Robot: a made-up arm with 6 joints.
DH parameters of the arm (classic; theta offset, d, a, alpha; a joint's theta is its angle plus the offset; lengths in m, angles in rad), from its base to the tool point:
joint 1: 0 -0.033 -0.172 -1.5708
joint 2: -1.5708 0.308 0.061 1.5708
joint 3: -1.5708 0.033 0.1 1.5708
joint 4: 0 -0.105 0.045 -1.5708
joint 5: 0 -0.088 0.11 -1.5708
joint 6: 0.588 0 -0.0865 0
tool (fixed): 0.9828 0.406 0 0
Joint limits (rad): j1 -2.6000..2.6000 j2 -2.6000..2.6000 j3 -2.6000..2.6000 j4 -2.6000..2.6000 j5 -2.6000..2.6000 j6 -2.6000..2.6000
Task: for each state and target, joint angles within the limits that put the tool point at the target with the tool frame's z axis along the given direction. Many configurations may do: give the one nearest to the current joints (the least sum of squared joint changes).
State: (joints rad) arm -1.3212 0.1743 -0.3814 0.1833 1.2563 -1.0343
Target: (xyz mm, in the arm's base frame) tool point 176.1 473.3 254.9 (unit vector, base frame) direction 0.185 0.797 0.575
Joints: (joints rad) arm -1.2783 -0.6075 -1.1199 -0.2575 1.5548 -0.7664
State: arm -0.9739 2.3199 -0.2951 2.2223 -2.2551 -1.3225
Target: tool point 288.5 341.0 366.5 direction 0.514 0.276 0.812
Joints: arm -1.5540 1.7741 -0.7828 1.6614 -2.3019 -1.4206
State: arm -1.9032 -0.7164 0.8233 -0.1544 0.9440 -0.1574
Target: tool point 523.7 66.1 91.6 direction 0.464 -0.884 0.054
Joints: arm -1.5593 -1.1821 1.0292 0.3976 1.5956 -0.1966
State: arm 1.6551 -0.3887 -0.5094 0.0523 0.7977 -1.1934
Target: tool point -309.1 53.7 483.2 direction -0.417 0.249 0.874
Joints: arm 1.0870 -0.0864 -0.1544 0.1646 0.6703 -1.0279
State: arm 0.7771 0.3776 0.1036 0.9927 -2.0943 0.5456
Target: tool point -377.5 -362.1 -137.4 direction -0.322 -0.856 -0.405
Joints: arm 0.8236 0.4292 -0.4765 0.7562 -2.0735 0.3297
